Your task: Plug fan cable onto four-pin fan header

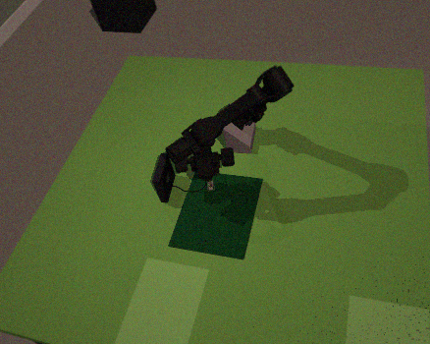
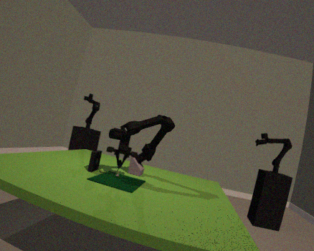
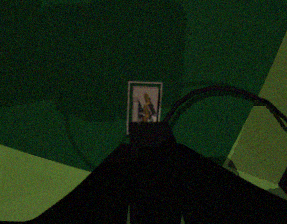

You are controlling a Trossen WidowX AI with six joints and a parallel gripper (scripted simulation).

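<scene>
The four-pin header is 6 cm below my gripper tip. Round my gripper tip: dark green board 9 cm ahead, 5 cm to the left, 8 cm below; black plug 1 cm behind, 1 cm above; black fan 3 cm ahead, 14 cm to the right.
</scene>
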